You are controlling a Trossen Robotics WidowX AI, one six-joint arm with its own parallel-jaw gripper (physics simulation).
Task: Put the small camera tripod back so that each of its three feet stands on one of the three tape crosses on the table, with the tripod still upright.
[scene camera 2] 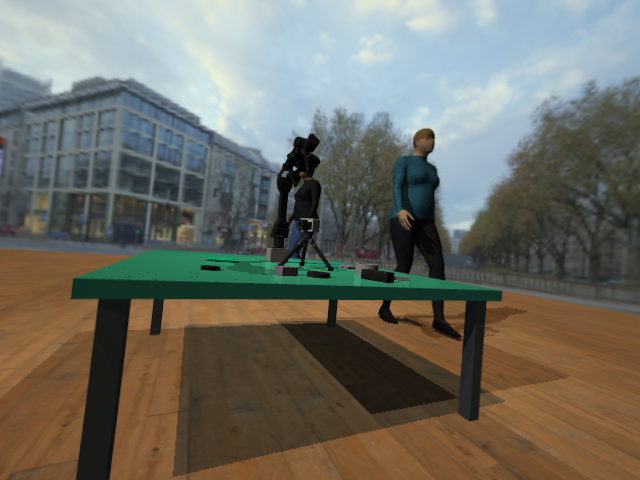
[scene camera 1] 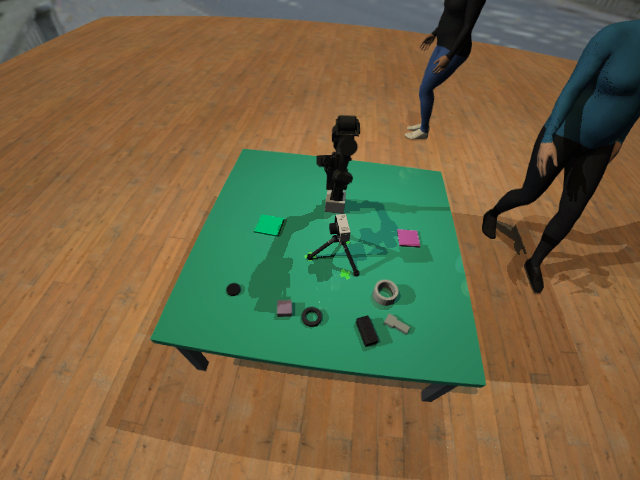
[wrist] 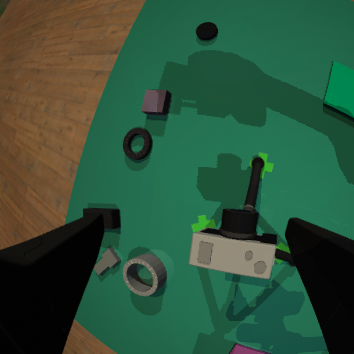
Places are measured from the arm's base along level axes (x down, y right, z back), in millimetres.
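Where they show: gripper, fingertip midpoint: (scene camera 2: 301,181) (scene camera 1: 330,193) (wrist: 199,226); arm's base at its link origin: (scene camera 2: 278,248) (scene camera 1: 336,196).
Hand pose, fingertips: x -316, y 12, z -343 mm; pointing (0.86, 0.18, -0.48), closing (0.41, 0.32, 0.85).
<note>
Each offset is from my fingertips to the top centre of the thing. "pt": to the spot under its first point.
The small tripod with a pale camera on top {pt dy -60, dx +160, dz -12 mm} (scene camera 1: 341,227) (scene camera 2: 310,225) (wrist: 232,254) stands upright in front of the arm's base. One foot is on the left tape cross {dy +63, dx +390, dz -12 mm} (scene camera 1: 310,256) (wrist: 266,165). A second foot {pt dy -156, dx +371, dz -73 mm} (scene camera 1: 356,272) stands just right of the front tape cross {dy -108, dx +390, dz -78 mm} (scene camera 1: 344,273) (wrist: 203,223), apart from it; the camera hides this foot in the wrist view. The third tape cross {pt dy -70, dx +321, dz +94 mm} (wrist: 281,251) is partly covered by a leg, whose foot is hidden behind the right finger. My gripper (wrist: 199,226) is open and empty, above the tripod, with the camera body between its fingers' lines of view.
A grey ring {dy -287, dx +342, dz -156 mm} (scene camera 1: 385,292) (wrist: 145,275), black box {dy -220, dx +355, dz -339 mm} (scene camera 1: 367,330), grey T-shaped piece {dy -343, dx +375, dz -286 mm} (scene camera 1: 397,323), black ring {dy +3, dx +375, dz -312 mm} (scene camera 1: 303,316) and mauve block {dy +117, dx +362, dz -300 mm} (scene camera 1: 284,308) lie toward the front. A black disc {dy +353, dx +380, dz -251 mm} (scene camera 1: 233,289), green pad {dy +299, dx +381, dz +138 mm} (scene camera 1: 269,225) and magenta pad {dy -402, dx +381, dz +193 mm} (scene camera 1: 408,238) lie farther out. Two people stand beyond the table.
</note>
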